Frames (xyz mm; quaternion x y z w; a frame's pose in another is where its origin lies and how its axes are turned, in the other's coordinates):
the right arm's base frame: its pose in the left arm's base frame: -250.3 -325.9 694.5 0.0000 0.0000 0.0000 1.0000
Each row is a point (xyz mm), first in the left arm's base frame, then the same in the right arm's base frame.
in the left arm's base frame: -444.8 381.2 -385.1
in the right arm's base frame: -194.5 707.1 -1079.6
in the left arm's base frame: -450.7 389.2 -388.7
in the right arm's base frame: -200.4 715.1 -1083.2
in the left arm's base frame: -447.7 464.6 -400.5
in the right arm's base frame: -197.4 790.5 -1095.0
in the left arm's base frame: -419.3 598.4 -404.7
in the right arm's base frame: -169.0 924.3 -1099.2
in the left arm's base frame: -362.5 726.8 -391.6
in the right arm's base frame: -112.2 1052.7 -1086.1
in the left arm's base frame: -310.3 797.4 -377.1
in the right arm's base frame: -60.0 1123.3 -1071.6
